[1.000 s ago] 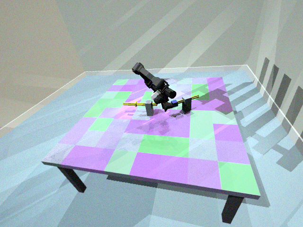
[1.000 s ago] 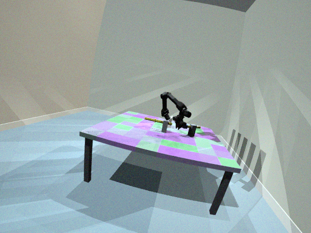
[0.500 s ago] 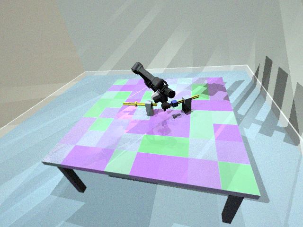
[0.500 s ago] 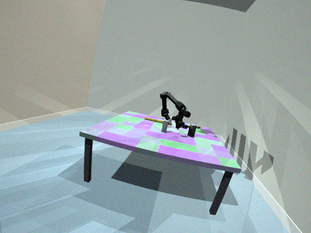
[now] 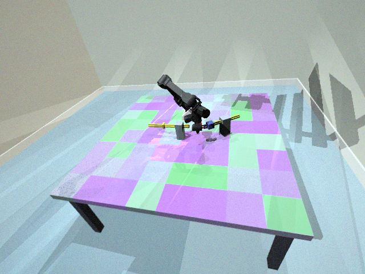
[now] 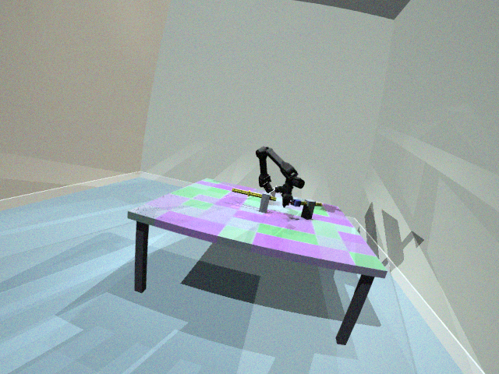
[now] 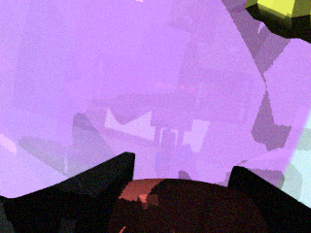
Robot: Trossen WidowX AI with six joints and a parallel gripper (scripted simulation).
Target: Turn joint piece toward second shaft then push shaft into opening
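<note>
Now: the joint piece 4 cm above my gripper tip and 2 cm to the left of it.
</note>
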